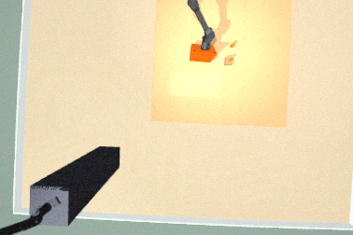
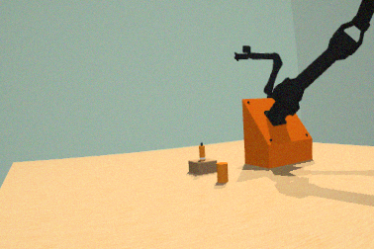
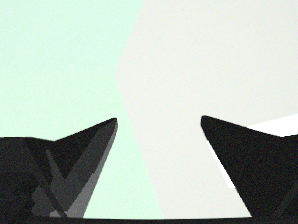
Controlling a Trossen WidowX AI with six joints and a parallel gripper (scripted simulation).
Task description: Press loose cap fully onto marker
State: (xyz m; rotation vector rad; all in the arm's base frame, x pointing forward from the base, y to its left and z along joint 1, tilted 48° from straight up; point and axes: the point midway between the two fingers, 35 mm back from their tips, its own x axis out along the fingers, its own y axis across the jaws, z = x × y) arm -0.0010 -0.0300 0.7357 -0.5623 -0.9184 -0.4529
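My gripper tip is 66 cm above the orange cap, 45 cm to the left of it and 24 cm short of it. Round my gripper tip: tan holder block (67 cm below, 60 cm to the right, 21 cm ahead).
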